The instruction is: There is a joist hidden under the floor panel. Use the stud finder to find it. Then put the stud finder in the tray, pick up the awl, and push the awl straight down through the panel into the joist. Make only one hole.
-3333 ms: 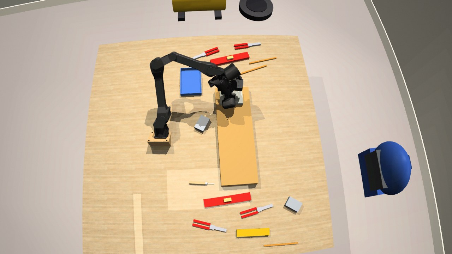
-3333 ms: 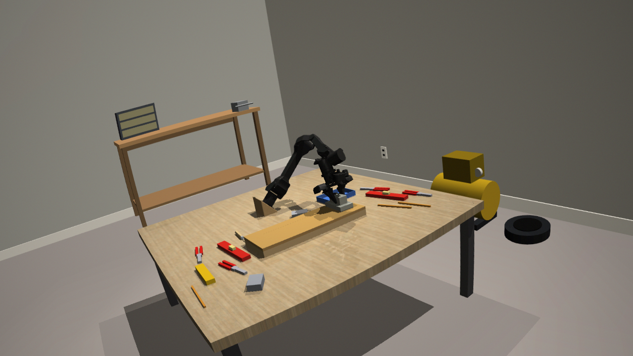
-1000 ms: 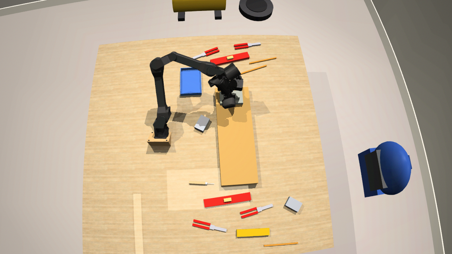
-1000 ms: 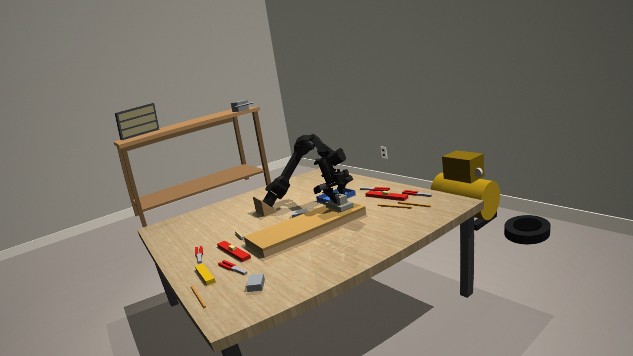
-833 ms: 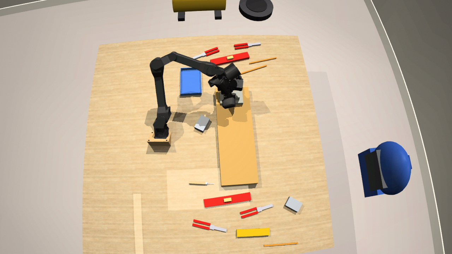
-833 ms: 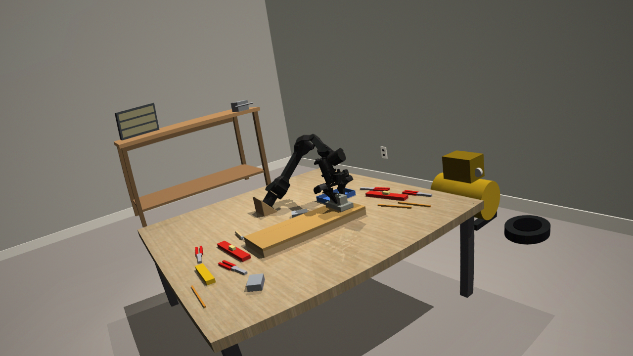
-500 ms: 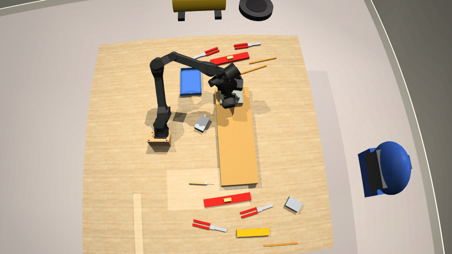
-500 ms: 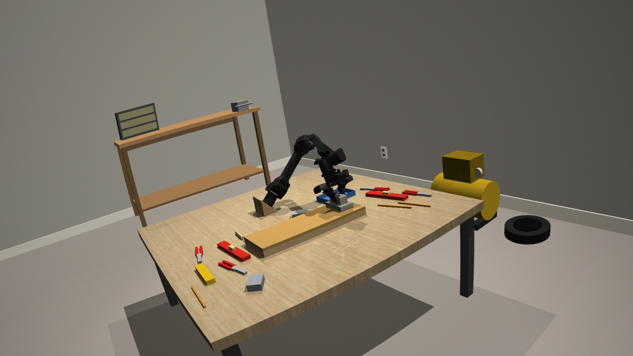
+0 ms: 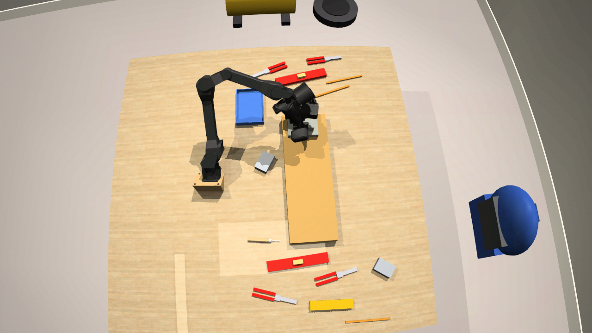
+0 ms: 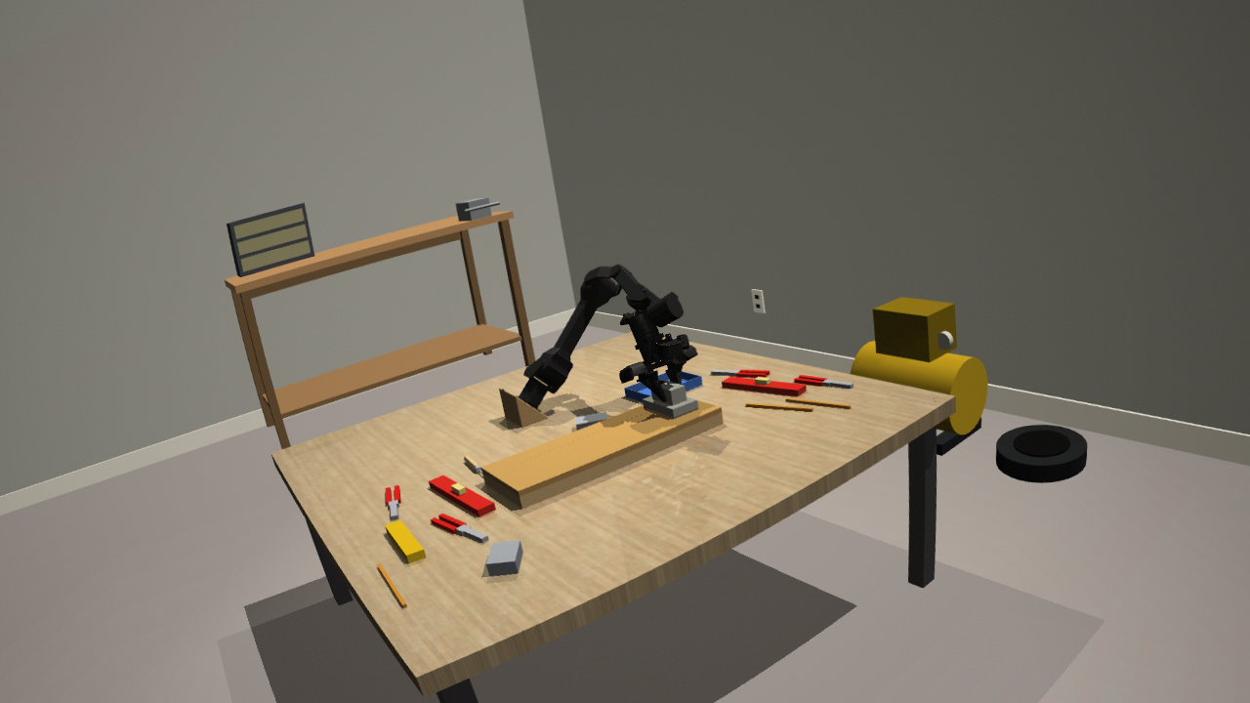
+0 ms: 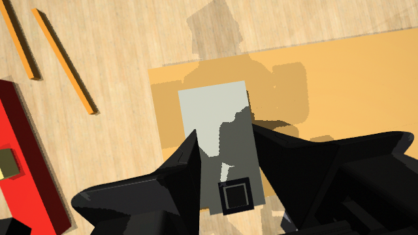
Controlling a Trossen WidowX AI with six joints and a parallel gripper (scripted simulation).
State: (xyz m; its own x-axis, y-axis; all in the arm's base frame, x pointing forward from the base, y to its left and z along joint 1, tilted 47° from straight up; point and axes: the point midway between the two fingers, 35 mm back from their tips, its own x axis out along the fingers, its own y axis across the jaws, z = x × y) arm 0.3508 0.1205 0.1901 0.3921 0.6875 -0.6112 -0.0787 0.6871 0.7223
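The stud finder is 30 mm behind my gripper tip and 20 mm above it. From my gripper tip the other things lie so: yellow block 110 mm ahead, 690 mm to the right, 60 mm below; awl 140 mm behind, 450 mm to the right, 60 mm below; blue tray 240 mm behind, 110 mm to the left, 50 mm below.
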